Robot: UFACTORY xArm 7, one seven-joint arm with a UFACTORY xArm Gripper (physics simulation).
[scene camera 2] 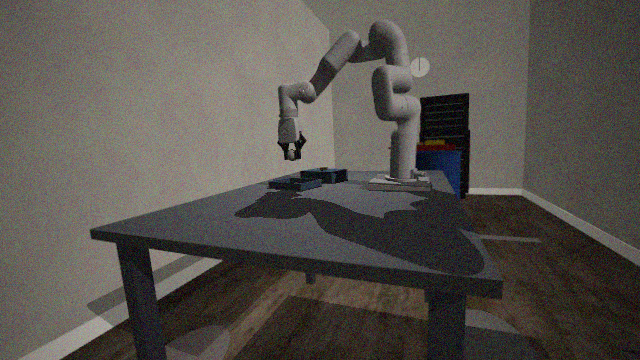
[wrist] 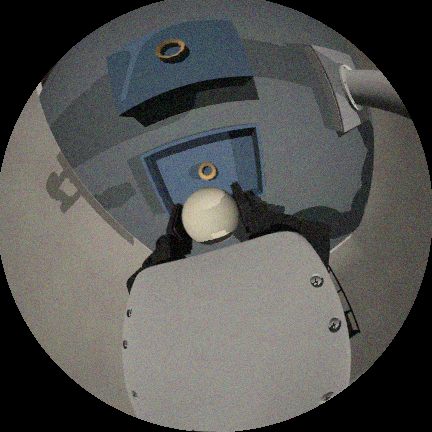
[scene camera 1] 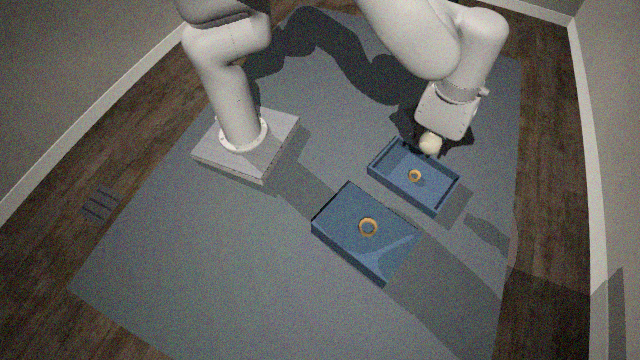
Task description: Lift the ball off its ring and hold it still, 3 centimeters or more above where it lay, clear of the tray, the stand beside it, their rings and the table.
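Frame: origin at the arm's base, x right, y down, z ahead, level; metres.
Seen in the pictures: gripper, between the fingertips: [scene camera 2: 292, 159] [wrist: 209, 204] [scene camera 1: 427, 148]; arm's base, origin of its link: [scene camera 2: 401, 179] [scene camera 1: 243, 133].
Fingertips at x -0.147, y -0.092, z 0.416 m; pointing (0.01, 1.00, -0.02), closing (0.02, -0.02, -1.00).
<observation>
Offsets run from my fingertips to a thing's middle. "spot": to the spot under its first point. Level surfaces: height alone.
The cream ball @[dx +0.001, dy -0.019, dz +0.000 m] [scene camera 1: 430, 143] [scene camera 2: 292, 155] [wrist: 210, 215] is between the two black fingers of my gripper [scene camera 2: 292, 154] [wrist: 209, 204], which is shut on it. The ball hangs well above the blue tray @[dx +0.001, dy +0.103, dz -0.002 m] [scene camera 1: 400, 199] [scene camera 2: 295, 185] [wrist: 259, 160], apart from it and from the table. An orange ring @[spot: dx -0.009, dy +0.104, dz -0.009 m] [scene camera 1: 414, 170] [wrist: 207, 163] lies bare on the tray's floor. The blue stand [scene camera 1: 340, 215] [scene camera 2: 340, 176] [wrist: 220, 55] is beside the tray and has a larger orange ring @[spot: dx +0.188, dy +0.057, dz -0.029 m] [scene camera 1: 368, 219] [wrist: 171, 42] on top. In scene camera 1 my fingers are mostly hidden by the gripper body.
The grey table @[dy +0.117 m] [scene camera 1: 225, 250] [scene camera 2: 200, 225] carries the tray, the stand and the arm's base plate [scene camera 1: 280, 125] [scene camera 2: 375, 185] [wrist: 350, 120]. A wall [scene camera 2: 150, 100] rises on the left in scene camera 2. A blue bin [scene camera 2: 440, 167] and a dark cabinet [scene camera 2: 445, 117] stand behind the table.
</observation>
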